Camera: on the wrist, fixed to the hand. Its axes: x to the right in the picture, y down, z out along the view.
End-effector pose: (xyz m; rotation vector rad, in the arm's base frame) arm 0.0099 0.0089 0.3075 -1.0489 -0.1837 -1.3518
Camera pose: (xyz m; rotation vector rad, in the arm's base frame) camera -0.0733 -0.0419 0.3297 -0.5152 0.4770 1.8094
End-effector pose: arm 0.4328 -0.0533 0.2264 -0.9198 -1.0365 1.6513
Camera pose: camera 0.5042 0.0002 0.2717 0.3588 -0.5538 -1.2824
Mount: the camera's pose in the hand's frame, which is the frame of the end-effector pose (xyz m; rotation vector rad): 0.0271 -0.0752 -0.0601 -0.1870 0.9645 -2.9737
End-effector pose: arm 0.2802 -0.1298 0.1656 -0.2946 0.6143 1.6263
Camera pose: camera 0.3397 -0.1365 0.0855 -1.1952 0.0750 -1.4534
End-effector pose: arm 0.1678 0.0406 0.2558 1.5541 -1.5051 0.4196
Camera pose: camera 0.2627 0.0593 0.2814 1.2774 1.8396 -0.6890
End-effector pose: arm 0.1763 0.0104 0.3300 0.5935 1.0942 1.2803
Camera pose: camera 0.1549 0.0053 0.2324 -1.6716 1.0312 -1.2248
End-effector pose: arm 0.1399 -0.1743 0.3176 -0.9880 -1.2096 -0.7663
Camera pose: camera 0.1018 -0.2585 0.3558 -1.6049 0.5542 2.2040
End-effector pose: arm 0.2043 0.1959 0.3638 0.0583 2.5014 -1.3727
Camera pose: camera 0.1516 0.2021 0.4486 1.5169 -0.2125 0.1780
